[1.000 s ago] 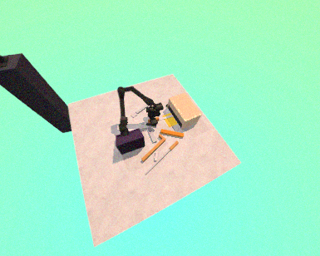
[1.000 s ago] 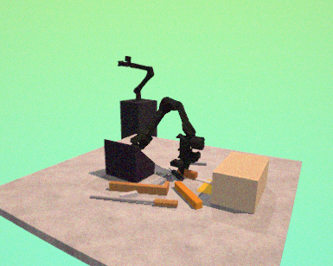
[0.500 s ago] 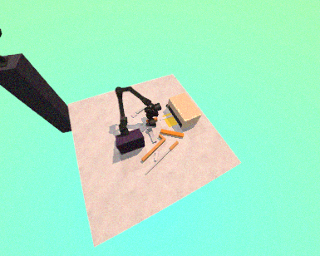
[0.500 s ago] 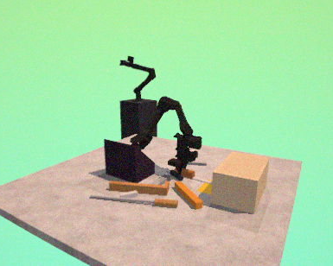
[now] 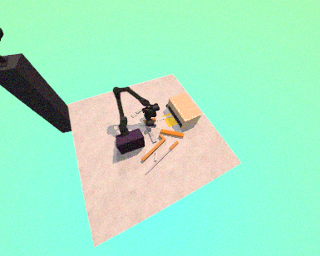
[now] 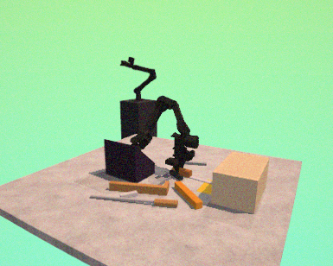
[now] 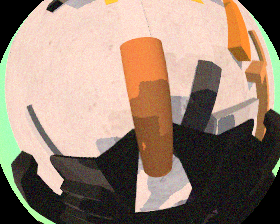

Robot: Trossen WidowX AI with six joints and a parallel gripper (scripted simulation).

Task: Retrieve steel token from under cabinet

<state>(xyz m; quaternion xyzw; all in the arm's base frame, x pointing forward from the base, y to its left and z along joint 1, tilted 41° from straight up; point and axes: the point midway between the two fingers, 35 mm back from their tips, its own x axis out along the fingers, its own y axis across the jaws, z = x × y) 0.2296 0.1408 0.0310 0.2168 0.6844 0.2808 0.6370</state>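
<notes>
Right now my gripper tip is 3 cm to the left of the dark-handled tool and 2 cm past it. From my gripper tip the other things lie so: orange bar 19 cm to the right, 19 cm ahead, 1 cm above.
</notes>
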